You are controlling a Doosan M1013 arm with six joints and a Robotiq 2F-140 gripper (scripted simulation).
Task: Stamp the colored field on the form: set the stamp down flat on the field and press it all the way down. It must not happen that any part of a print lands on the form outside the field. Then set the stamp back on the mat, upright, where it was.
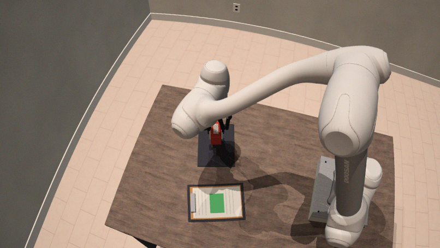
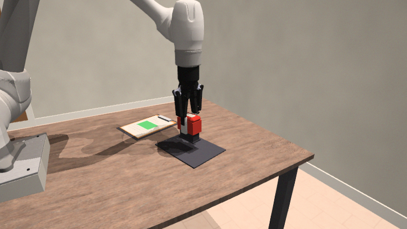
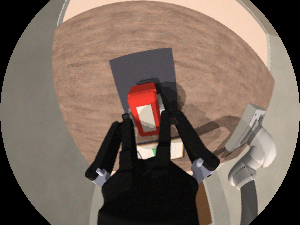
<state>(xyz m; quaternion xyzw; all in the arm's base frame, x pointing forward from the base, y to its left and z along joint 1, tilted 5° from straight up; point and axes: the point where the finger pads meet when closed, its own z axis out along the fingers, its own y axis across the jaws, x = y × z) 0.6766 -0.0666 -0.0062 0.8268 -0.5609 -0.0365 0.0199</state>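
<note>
Right now my hand is 9 cm past the clipboard, 28 cm to the right of it and 10 cm above it. From my hand the other things lie so: mat: 10 cm below; then stamp: 2 cm below.
</note>
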